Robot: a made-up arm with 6 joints. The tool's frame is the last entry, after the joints.
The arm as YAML. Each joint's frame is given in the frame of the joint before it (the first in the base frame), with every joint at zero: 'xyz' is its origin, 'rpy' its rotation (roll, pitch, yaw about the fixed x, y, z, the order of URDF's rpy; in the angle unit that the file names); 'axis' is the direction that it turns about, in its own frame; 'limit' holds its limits. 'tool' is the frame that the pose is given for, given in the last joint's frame.
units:
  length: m
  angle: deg
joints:
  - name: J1
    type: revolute
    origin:
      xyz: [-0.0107, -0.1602, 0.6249]
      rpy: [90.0, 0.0, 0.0]
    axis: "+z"
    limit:
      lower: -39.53
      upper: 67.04
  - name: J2
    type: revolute
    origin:
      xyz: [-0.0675, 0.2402, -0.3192]
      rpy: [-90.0, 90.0, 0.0]
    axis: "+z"
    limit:
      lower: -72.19
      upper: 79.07
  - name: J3
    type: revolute
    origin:
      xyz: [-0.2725, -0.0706, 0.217]
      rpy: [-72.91, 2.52, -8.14]
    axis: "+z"
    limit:
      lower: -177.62
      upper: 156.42
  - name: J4
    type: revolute
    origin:
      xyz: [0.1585, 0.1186, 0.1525]
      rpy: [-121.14, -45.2, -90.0]
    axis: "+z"
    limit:
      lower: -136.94
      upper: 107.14
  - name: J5
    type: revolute
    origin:
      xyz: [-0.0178, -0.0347, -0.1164]
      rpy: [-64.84, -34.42, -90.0]
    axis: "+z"
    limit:
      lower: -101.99
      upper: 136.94
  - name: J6
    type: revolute
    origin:
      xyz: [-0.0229, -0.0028, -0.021]
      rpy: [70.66, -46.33, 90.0]
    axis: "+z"
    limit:
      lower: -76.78
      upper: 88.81
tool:
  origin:
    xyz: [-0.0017, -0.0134, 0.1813]
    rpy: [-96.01, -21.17, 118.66]
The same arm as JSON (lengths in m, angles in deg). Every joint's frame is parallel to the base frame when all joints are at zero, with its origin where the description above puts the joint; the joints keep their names.
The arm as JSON. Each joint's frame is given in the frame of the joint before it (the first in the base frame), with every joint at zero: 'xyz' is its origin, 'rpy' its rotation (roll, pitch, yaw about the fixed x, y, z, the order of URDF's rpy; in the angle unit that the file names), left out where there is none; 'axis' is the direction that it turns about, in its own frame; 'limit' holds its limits. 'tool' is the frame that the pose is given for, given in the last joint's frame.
{"units": {"length": "m", "angle": "deg"}, "joints": [
  {"name": "J1", "type": "revolute", "origin": {"xyz": [-0.0107, -0.1602, 0.6249]}, "axis": "-y", "limit": {"lower": -39.53, "upper": 67.04}},
  {"name": "J2", "type": "revolute", "origin": {"xyz": [-0.0675, 0.3192, 0.2402]}, "axis": "+z", "limit": {"lower": -72.19, "upper": 79.07}},
  {"name": "J3", "type": "revolute", "origin": {"xyz": [0.0706, -0.2725, 0.217]}, "axis": [-0.944388, 0.148098, 0.293596], "limit": {"lower": -177.62, "upper": 156.42}},
  {"name": "J4", "type": "revolute", "origin": {"xyz": [-0.1568, 0.1793, -0.0755]}, "axis": [0.5741, 0.7925, 0.2058], "limit": {"lower": -136.94, "upper": 107.14}},
  {"name": "J5", "type": "revolute", "origin": {"xyz": [-0.0821, -0.0733, -0.0544]}, "axis": [-0.053202, 0.228709, 0.97204], "limit": {"lower": -101.99, "upper": 136.94}},
  {"name": "J6", "type": "revolute", "origin": {"xyz": [0.0092, -0.0257, -0.015]}, "axis": [-0.0001, 1.0, 0.0], "limit": {"lower": -76.78, "upper": 88.81}}
], "tool": {"origin": {"xyz": [-0.0083, 0.1813, -0.0107], "rpy": [167.89, -15.34, 22.0]}}}

